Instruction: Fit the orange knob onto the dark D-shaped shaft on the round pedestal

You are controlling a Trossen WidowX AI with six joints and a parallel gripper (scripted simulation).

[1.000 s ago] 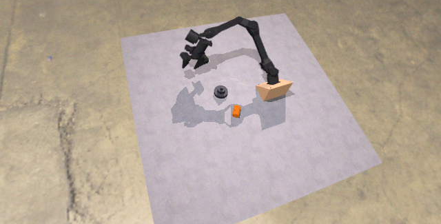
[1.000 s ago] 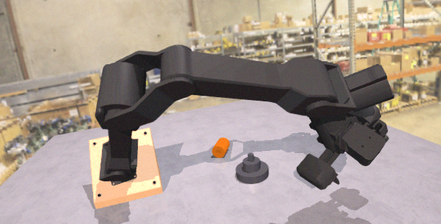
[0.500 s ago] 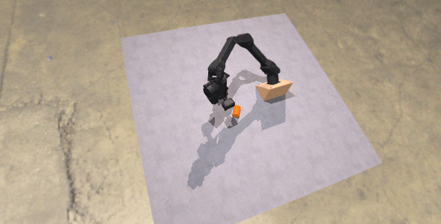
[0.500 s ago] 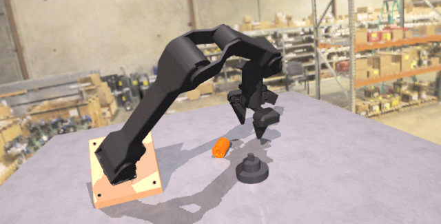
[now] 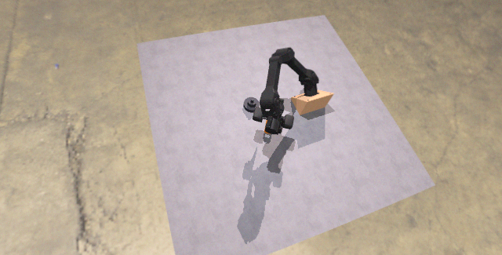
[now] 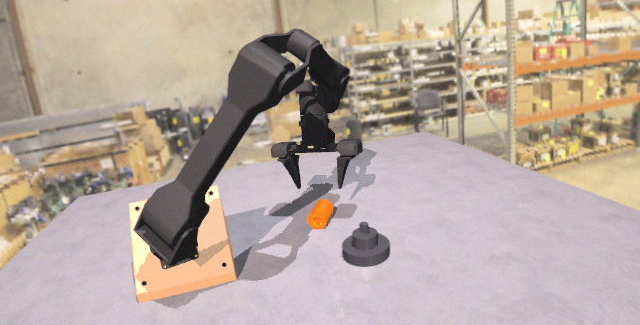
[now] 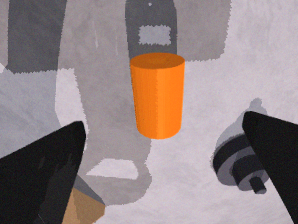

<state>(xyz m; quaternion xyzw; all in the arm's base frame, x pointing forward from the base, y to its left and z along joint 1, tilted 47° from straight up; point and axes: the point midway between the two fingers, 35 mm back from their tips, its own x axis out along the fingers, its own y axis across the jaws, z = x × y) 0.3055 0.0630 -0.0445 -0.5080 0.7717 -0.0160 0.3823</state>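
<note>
Right now my gripper tip is 10 mm past the orange knob, 10 mm to the left of it and 50 mm above it. From my gripper tip the other things lie so: pedestal (10 mm ahead, 170 mm to the right, 40 mm below).
</note>
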